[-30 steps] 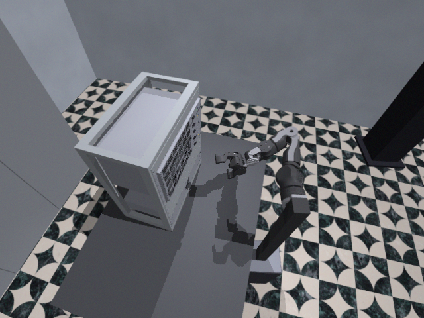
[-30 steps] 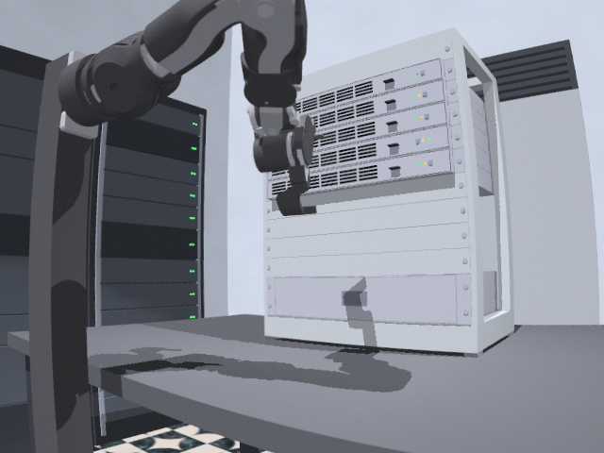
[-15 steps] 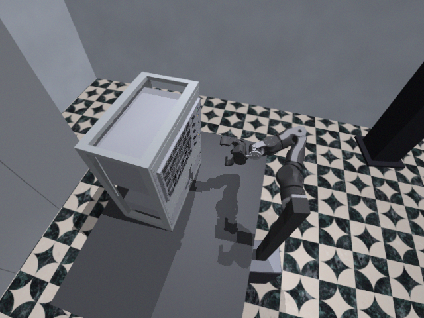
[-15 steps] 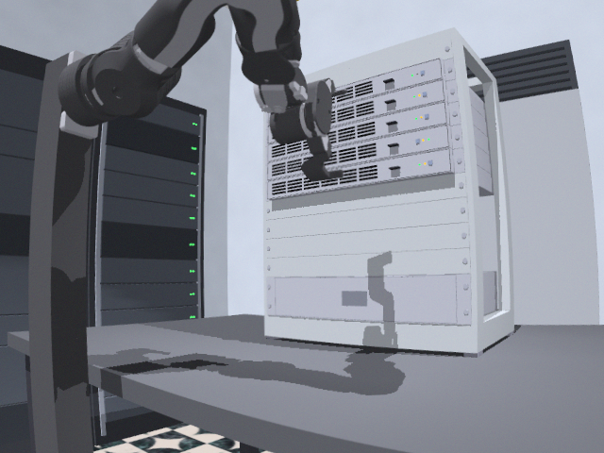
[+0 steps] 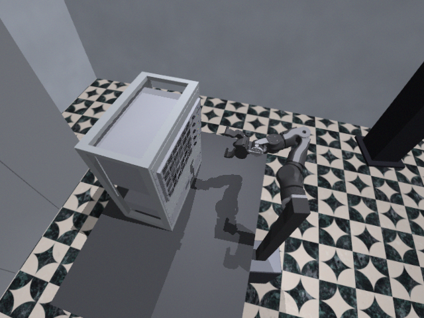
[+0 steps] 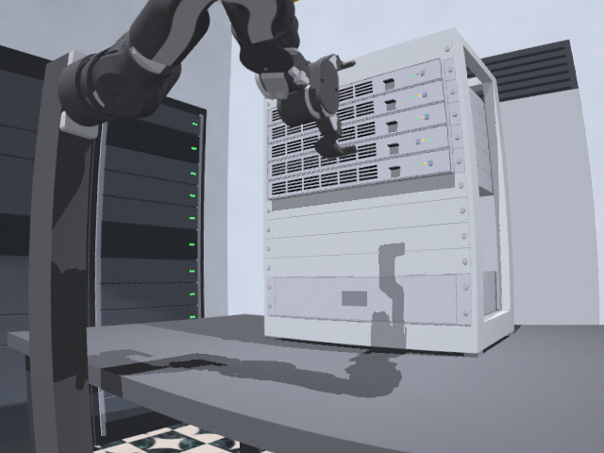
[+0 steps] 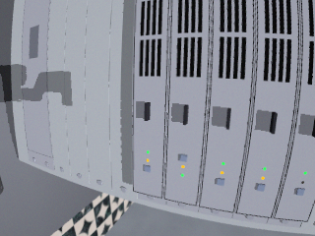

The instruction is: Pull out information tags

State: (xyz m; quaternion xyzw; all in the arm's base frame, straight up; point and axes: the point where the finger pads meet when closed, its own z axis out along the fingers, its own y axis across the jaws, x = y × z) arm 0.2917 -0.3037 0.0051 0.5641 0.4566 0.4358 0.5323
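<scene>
Now: hand 13 cm short of the grey-blue locate button, 9 cm to the left of it and 3 cm above it.
</scene>
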